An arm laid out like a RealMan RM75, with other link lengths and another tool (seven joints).
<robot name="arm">
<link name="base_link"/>
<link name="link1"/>
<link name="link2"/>
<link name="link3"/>
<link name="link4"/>
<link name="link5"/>
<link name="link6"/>
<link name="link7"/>
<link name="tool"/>
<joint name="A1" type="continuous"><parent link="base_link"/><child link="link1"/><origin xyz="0.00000 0.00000 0.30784" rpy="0.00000 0.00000 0.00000"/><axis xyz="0 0 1"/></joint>
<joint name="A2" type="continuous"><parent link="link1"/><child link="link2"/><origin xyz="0.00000 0.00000 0.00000" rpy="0.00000 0.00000 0.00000"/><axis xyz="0 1 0"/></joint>
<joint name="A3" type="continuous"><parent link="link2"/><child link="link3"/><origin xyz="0.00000 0.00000 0.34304" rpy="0.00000 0.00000 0.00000"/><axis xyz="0 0 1"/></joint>
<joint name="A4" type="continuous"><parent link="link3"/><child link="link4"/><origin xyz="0.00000 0.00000 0.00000" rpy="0.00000 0.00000 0.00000"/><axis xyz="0 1 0"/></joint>
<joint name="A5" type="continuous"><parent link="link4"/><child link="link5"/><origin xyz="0.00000 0.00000 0.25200" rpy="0.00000 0.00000 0.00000"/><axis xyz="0 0 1"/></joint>
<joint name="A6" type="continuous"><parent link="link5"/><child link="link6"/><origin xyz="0.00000 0.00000 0.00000" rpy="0.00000 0.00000 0.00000"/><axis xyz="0 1 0"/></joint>
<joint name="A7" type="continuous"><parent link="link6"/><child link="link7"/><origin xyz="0.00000 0.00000 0.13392" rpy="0.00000 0.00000 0.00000"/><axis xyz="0 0 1"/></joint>
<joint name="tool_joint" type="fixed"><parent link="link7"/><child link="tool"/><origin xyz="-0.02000 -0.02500 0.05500" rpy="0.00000 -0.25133 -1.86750"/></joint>
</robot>
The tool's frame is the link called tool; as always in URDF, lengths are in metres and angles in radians. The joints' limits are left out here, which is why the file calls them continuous.
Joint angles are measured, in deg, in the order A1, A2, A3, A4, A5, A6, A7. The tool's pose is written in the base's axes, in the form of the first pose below.
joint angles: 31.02, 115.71, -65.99, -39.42, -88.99, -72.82, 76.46
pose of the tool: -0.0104, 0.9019, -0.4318; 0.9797, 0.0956, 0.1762; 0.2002, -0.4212, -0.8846; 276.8, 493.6, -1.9
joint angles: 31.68, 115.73, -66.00, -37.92, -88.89, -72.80, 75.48
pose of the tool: -0.0141, 0.9023, -0.4310; 0.9810, 0.0960, 0.1688; 0.1937, -0.4204, -0.8864; 276.9, 494.0, -6.6
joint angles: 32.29, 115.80, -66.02, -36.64, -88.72, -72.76, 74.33
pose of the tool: -0.0223, 0.9022, -0.4307; 0.9814, 0.1019, 0.1627; 0.1906, -0.4190, -0.8877; 276.1, 494.4, -10.9
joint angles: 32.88, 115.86, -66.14, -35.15, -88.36, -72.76, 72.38
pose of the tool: -0.0395, 0.9024, -0.4291; 0.9808, 0.1171, 0.1559; 0.1910, -0.4147, -0.8897; 275.4, 493.9, -15.7
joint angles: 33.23, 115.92, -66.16, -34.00, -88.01, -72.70, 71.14
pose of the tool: -0.0453, 0.9019, -0.4297; 0.9805, 0.1226, 0.1539; 0.1915, -0.4143, -0.8898; 275.9, 493.4, -19.0
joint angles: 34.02, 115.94, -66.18, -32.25, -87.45, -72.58, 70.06
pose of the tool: -0.0458, 0.9000, -0.4334; 0.9811, 0.1222, 0.1501; 0.1880, -0.4184, -0.8886; 275.2, 494.3, -23.4
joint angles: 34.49, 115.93, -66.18, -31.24, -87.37, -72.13, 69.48
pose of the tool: -0.0439, 0.9023, -0.4290; 0.9811, 0.1199, 0.1518; 0.1884, -0.4142, -0.8905; 276.0, 495.6, -26.1
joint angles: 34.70, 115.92, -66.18, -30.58, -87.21, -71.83, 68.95
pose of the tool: -0.0426, 0.9035, -0.4264; 0.9808, 0.1192, 0.1546; 0.1906, -0.4116, -0.8912; 277.1, 496.1, -27.5
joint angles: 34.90, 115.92, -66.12, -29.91, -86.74, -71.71, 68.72
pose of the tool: -0.0354, 0.9016, -0.4311; 0.9808, 0.1141, 0.1582; 0.1918, -0.4172, -0.8883; 277.6, 496.7, -28.3
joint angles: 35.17, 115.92, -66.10, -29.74, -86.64, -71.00, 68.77
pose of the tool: -0.0301, 0.9038, -0.4270; 0.9796, 0.1116, 0.1672; 0.1988, -0.4132, -0.8887; 277.4, 499.5, -28.3
